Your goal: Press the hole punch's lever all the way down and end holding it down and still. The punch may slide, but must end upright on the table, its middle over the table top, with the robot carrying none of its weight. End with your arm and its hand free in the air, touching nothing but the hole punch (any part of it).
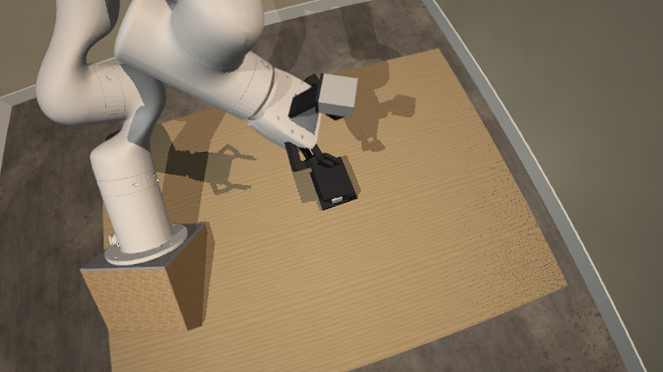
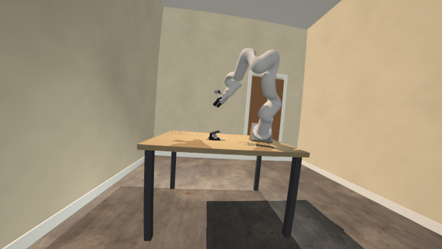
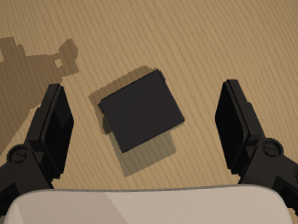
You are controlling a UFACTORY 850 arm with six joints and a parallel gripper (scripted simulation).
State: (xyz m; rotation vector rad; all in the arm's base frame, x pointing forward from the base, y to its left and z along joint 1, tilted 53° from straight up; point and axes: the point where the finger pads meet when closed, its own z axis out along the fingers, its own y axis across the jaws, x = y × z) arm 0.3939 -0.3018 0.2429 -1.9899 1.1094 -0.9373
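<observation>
Right now the black hole punch is 2 cm to the left of my hand and 29 cm below it.
</observation>
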